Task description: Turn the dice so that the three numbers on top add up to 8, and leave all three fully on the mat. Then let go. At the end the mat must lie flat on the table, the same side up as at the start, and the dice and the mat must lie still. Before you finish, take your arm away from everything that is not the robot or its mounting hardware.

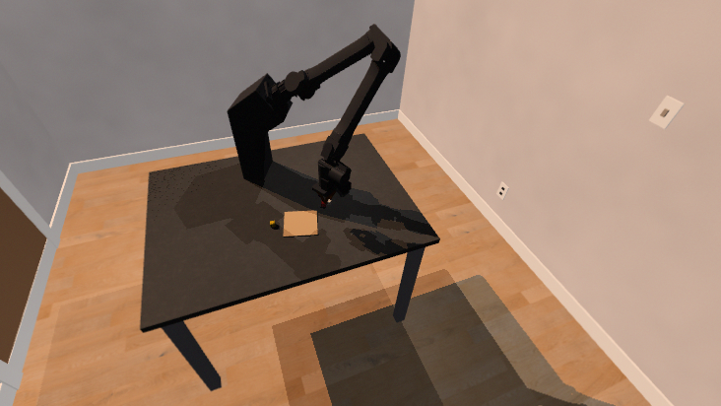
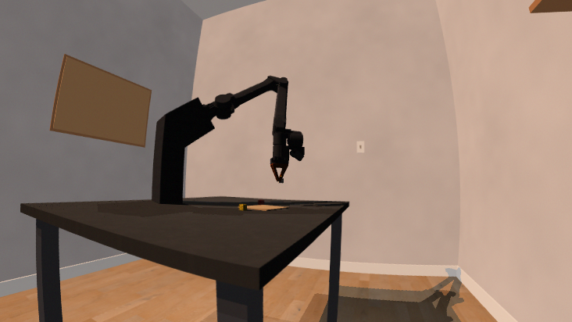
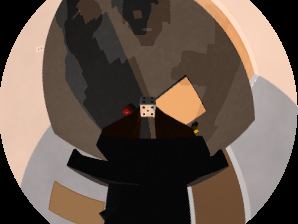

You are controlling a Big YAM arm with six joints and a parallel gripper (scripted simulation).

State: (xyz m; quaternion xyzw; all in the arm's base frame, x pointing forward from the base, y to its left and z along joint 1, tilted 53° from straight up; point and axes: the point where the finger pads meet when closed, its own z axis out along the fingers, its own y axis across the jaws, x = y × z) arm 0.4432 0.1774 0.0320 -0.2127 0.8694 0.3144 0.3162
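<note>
The red die lies 9 cm behind my hand and 10 cm below it. Round my hand: yellow die (1 cm behind, 23 cm to the right, 10 cm below); tan mat (11 cm to the right, 11 cm below); white die (1 cm ahead, 1 cm to the left).
</note>
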